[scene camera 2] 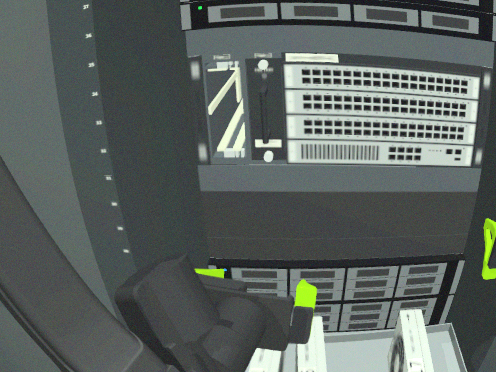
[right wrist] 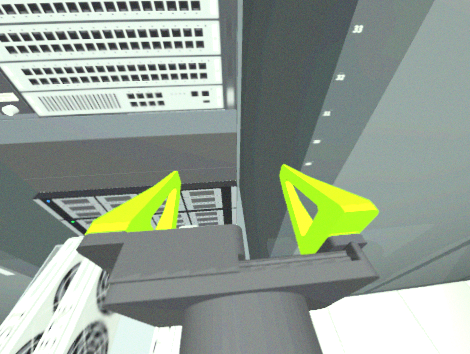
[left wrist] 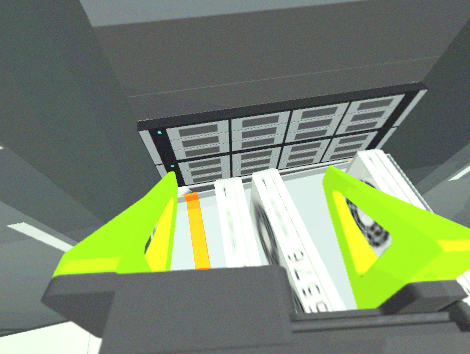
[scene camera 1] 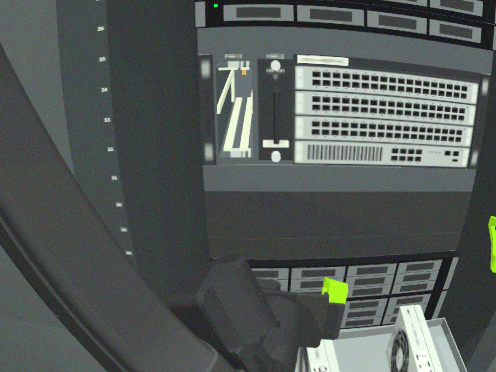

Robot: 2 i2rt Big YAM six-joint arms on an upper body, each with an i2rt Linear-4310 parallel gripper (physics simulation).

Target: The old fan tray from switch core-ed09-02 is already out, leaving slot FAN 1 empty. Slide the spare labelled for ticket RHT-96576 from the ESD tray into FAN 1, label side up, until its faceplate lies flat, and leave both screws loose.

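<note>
Slot FAN 1 (scene camera 1: 233, 125) (scene camera 2: 230, 130) is open at the switch's left side, with pale rails showing inside. The ESD tray (scene camera 1: 452, 340) (scene camera 2: 457, 345) stands low in front of the rack. A white fan spare (scene camera 1: 327, 350) (scene camera 2: 310, 345) (left wrist: 300, 255) stands on edge in it; its partly visible label seems to end in 6576. My left gripper (scene camera 2: 257, 284) (left wrist: 251, 176) is open above the tray, with this spare and its left neighbour in view between the fingers, not gripped. My right gripper (right wrist: 230, 173) is open and empty at the right, beside the rack post.
Another spare (left wrist: 232, 215) stands close at the left of the 6576 one, and a third (scene camera 1: 415, 340) (scene camera 2: 415, 340), label ending 17, farther right. An orange strip (left wrist: 199, 230) lies at the tray's left. The FAN 2 tray (scene camera 1: 265, 115) (scene camera 2: 255, 115), with a protruding handle, adjoins FAN 1.
</note>
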